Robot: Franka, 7 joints.
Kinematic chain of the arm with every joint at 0, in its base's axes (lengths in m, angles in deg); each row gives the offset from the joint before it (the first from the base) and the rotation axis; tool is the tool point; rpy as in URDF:
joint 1: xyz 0 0 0.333 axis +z
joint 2: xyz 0 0 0 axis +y
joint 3: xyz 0 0 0.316 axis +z
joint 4: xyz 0.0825 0 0 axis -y
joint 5: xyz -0.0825 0 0.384 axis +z
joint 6: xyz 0 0 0 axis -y
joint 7: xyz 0.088 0 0 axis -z
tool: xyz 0 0 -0.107 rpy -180 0 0
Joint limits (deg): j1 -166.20..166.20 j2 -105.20..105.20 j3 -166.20..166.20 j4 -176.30..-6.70 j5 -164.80..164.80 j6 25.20..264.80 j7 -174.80..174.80
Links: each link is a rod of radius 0.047 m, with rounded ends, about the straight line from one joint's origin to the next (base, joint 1, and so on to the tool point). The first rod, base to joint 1, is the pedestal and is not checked.
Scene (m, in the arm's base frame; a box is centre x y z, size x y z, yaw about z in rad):
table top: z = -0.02
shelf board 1: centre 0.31 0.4 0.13 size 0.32 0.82 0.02 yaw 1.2
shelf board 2: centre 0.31 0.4 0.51 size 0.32 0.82 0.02 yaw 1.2
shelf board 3: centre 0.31 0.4 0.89 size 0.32 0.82 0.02 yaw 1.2
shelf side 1: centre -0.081 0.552 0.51 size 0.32 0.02 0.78 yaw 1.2
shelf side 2: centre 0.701 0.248 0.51 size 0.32 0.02 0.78 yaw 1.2
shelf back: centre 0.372 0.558 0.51 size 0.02 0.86 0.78 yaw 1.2
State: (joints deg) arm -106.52 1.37 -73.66 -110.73 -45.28 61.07 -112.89
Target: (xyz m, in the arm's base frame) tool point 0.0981 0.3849 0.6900
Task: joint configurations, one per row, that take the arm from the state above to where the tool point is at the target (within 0.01 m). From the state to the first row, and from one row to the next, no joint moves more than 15 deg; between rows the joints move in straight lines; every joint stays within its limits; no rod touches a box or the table.
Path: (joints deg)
1: -108.99 15.12 -80.35 -115.68 -50.85 57.46 -117.25
2: -111.46 28.88 -87.04 -120.63 -56.42 53.84 -121.62
3: -113.93 42.63 -93.73 -125.59 -61.99 50.23 -125.98
4: -116.39 56.38 -100.42 -130.54 -67.56 46.62 -130.34
5: -118.86 70.14 -107.11 -135.49 -73.12 43.00 -134.70
6: -121.33 83.89 -113.80 -140.44 -78.69 39.39 -139.07
7: -128.56 71.72 -123.78 -133.96 -68.86 35.54 -130.34
8: -135.80 59.55 -133.77 -127.47 -59.02 31.69 -121.62
9: -143.03 47.38 -143.75 -120.99 -49.18 27.85 -112.89
10: -144.35 37.10 -139.35 -113.86 -51.51 34.11 -112.89
11: -145.67 26.83 -134.95 -106.73 -53.84 40.38 -112.89
12: -146.99 16.56 -130.55 -99.60 -56.17 46.65 -112.89

